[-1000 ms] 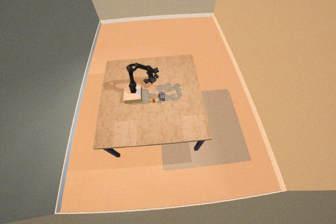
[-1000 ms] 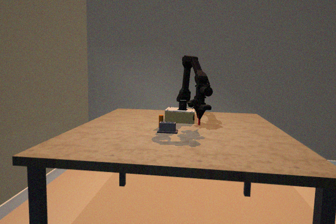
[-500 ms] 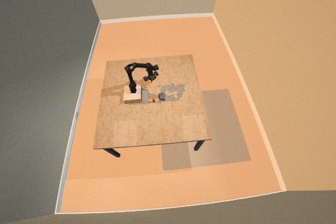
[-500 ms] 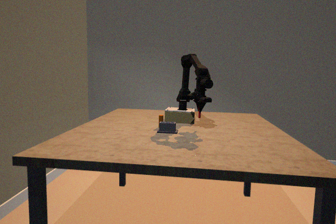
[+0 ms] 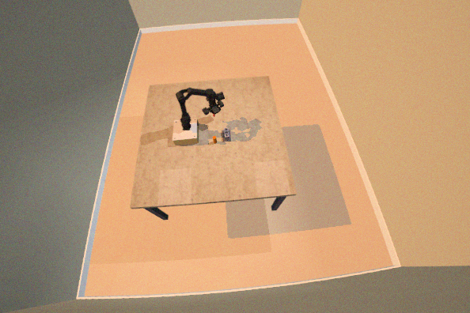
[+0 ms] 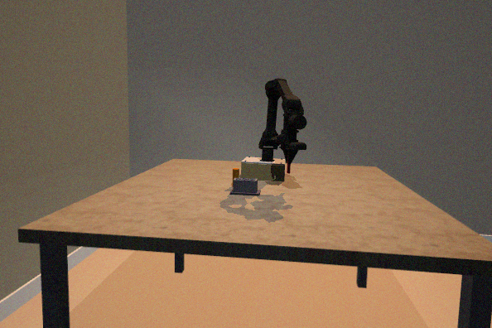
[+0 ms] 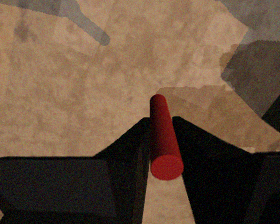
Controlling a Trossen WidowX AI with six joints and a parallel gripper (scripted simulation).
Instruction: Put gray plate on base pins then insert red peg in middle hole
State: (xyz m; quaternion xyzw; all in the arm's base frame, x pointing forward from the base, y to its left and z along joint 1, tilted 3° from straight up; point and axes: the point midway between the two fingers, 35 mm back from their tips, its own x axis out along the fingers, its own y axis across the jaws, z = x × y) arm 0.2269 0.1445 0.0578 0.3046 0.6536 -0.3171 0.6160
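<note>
The gray plate lies 130 mm ahead of my gripper tip, 150 mm to the right of it and 70 mm below it. From my gripper tip the other things lie so: red peg right at my gripper tip; then base 130 mm ahead, 150 mm to the right, 100 mm below; then short orange cylinder 30 mm ahead, 230 mm to the right, 70 mm below.
</note>
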